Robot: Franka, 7 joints.
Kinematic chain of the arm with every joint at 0, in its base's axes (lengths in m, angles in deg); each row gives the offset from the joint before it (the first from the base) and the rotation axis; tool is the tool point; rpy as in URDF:
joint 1: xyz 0 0 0.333 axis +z
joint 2: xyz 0 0 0 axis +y
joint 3: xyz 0 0 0.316 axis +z
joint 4: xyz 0.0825 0 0 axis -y
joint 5: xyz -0.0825 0 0.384 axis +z
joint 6: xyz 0 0 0 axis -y
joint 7: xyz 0.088 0 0 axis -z
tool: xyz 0 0 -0.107 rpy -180 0 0
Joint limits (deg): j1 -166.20..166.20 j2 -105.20..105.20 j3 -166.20..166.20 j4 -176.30..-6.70 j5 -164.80..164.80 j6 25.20..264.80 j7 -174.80..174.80
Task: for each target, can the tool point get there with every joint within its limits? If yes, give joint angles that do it. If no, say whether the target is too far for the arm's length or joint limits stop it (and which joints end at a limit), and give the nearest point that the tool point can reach.
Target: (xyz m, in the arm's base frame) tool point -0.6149 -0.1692 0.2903
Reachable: yes | joints 133.34 69.03 68.87 -100.34 -124.08 175.76 63.50
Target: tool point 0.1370 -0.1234 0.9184
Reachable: yes | joints 38.01 -65.10 -11.75 -105.57 -55.15 104.54 54.19
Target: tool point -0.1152 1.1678 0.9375
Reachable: no: too far | nearest point -0.0749 0.7590 0.7259 | short by 0.462 m
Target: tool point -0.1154 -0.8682 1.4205
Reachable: no: too far | nearest point -0.0709 -0.5334 1.0011 | short by 0.538 m
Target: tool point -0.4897 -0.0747 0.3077
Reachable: yes | joints 77.27 -5.22 106.70 -141.74 133.29 115.88 -19.93
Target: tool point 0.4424 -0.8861 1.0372
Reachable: no: too far | nearest point 0.3123 -0.6255 0.8301 | short by 0.357 m
